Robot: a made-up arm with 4 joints.
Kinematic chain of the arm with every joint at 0, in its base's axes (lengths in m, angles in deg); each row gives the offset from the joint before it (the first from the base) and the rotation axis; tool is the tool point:
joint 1: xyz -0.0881 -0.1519 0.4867 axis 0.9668 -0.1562 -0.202
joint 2: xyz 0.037 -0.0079 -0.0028 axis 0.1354 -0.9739 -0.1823
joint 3: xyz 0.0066 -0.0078 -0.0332 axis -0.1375 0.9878 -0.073
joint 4: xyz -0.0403 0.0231 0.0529 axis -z
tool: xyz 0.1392 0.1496 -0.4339
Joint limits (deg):
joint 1: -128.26..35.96
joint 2: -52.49..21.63
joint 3: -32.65..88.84
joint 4: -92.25..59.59
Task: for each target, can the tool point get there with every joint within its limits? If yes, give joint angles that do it. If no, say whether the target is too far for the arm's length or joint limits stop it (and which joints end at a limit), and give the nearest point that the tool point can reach.
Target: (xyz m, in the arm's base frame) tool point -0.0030 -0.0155 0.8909
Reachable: no: joint limits stop it (at a limit: joint 2, joint 3, joint 4) | nearest point -0.2339 -0.0093 0.8516 | short by 0.234 m
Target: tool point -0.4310 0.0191 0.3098
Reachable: yes | joints 4.15 -16.03 54.54 -37.50
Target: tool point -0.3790 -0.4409 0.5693
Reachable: yes | joints -96.39 -14.99 60.84 9.96
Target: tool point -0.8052 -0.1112 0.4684
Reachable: no: too far | nearest point -0.5243 -0.1318 0.4653 | short by 0.282 m
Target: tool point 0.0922 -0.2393 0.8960
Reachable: no: joint limits stop it (at a limit: joint 1, joint 4) | nearest point -0.0505 -0.4408 0.8198 | short by 0.258 m
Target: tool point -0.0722 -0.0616 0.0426
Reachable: yes | joints -2.16 13.99 38.29 11.75
